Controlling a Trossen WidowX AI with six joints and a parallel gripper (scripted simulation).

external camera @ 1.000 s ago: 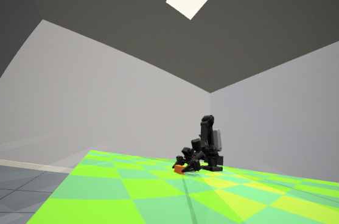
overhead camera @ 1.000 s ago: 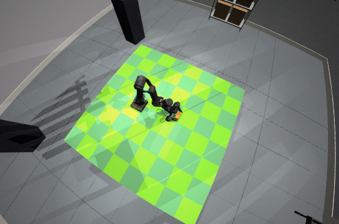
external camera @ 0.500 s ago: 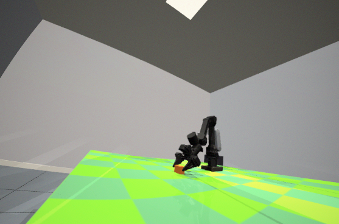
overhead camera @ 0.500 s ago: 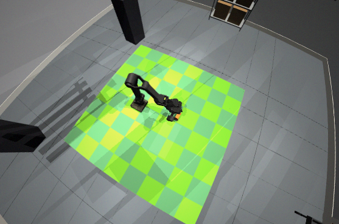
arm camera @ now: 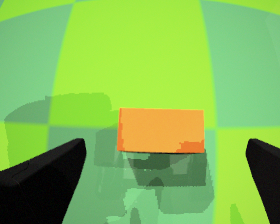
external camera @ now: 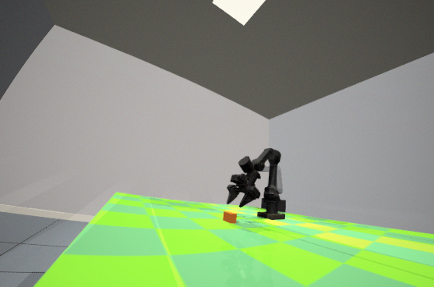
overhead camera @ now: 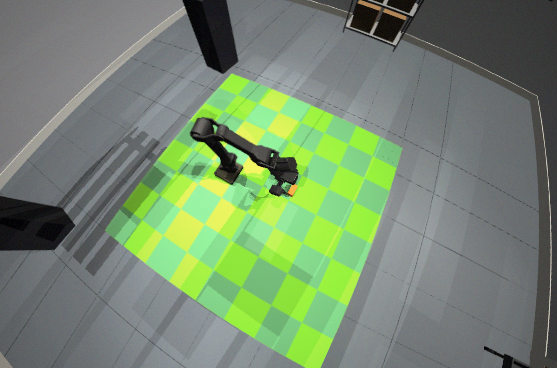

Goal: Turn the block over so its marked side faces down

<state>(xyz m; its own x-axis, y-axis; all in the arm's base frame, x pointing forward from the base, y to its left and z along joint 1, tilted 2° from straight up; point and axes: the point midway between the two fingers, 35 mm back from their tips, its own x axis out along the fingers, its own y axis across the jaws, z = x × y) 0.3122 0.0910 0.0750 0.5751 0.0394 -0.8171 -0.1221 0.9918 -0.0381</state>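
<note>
Right now my gripper tip is 10 mm short of the orange block and 50 mm above it.
</note>
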